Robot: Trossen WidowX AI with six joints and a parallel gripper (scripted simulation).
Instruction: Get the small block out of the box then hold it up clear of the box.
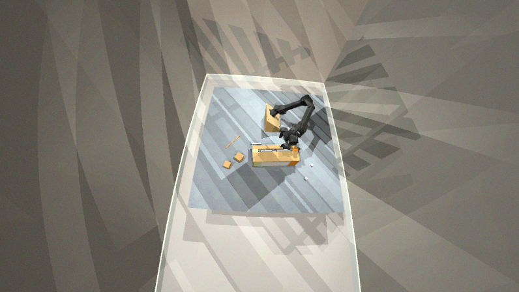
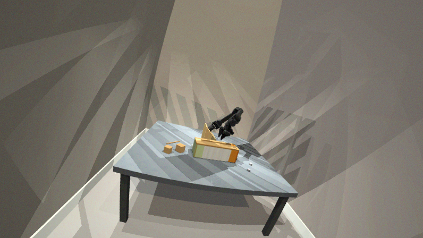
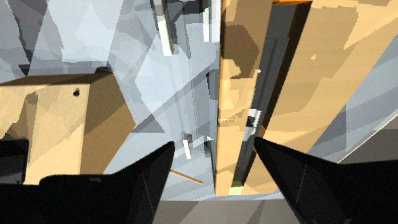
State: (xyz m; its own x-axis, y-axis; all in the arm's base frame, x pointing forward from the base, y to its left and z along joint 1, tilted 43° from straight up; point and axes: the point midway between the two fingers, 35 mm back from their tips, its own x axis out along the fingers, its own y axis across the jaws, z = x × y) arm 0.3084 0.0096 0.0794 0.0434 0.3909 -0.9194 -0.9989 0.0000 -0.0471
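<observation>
Now: gripper tip 40 mm short of the long orange box, 30 mm to the left of it and 90 mm above it. Also, from my gripper tip: thin orange stick 80 mm behind, 410 mm to the right, 150 mm below.
</observation>
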